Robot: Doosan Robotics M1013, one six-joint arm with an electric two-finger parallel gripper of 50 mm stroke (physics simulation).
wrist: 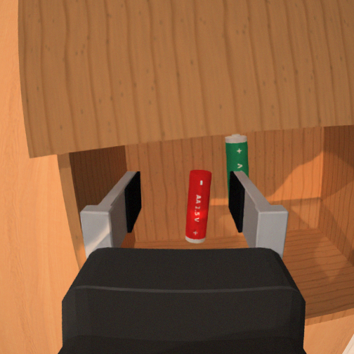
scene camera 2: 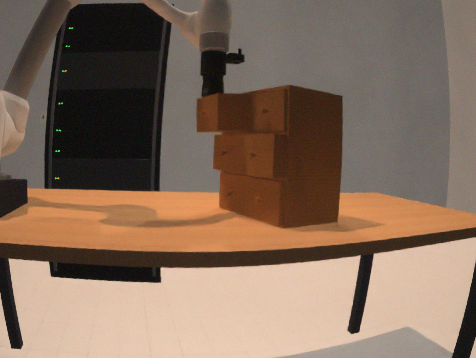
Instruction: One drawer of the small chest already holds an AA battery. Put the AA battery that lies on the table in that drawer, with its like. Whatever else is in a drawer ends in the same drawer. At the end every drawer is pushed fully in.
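The chest (scene camera 2: 315,155) (wrist: 185,65) stands on the table. Its top left drawer (scene camera 2: 234,114) (wrist: 97,185) is pulled far out. The two-knob middle drawer (scene camera 2: 239,155) stands a little proud; the top right drawer (scene camera 2: 269,111) and the two-knob bottom front (scene camera 2: 250,197) look pushed in. My gripper (wrist: 184,189) is open over the top left drawer, its fingertips hidden behind the drawer front in the scene view. A red AA battery (wrist: 198,206) is inside that drawer, between and below the fingers, apart from both. A green AA battery (wrist: 237,156) is to its right, partly hidden by the right finger.
The wooden table (scene camera 2: 185,235) (wrist: 42,240) shows below and left of the open drawer in the wrist view. The chest body borders the drawer opening at the top of that view. A dark rack with green lights (scene camera 2: 165,100) stands behind the table.
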